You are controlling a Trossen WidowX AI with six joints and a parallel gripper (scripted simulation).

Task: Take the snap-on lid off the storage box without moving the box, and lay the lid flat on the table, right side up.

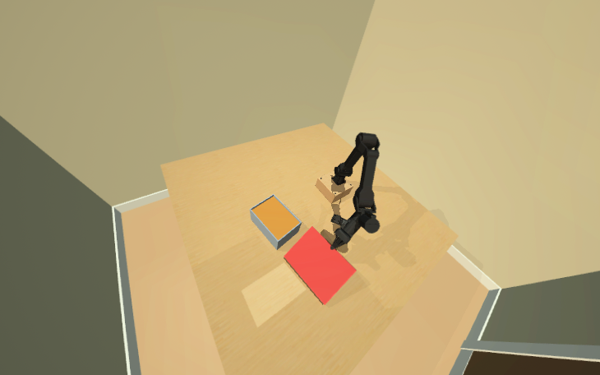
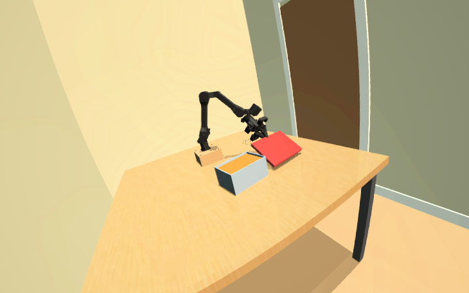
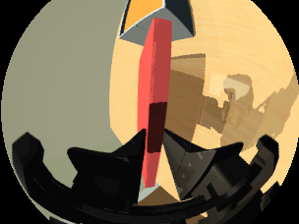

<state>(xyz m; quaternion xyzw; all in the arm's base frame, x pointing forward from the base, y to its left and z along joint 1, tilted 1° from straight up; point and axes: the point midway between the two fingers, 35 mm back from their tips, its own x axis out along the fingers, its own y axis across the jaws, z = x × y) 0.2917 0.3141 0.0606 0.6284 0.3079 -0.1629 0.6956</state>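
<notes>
My gripper tip is 7 cm short of the red lid, 4 cm above it and 1 cm to the right of it. From my gripper tip the other things lie so: grey storage box (25 cm to the right, 14 cm ahead, 6 cm below).
</notes>
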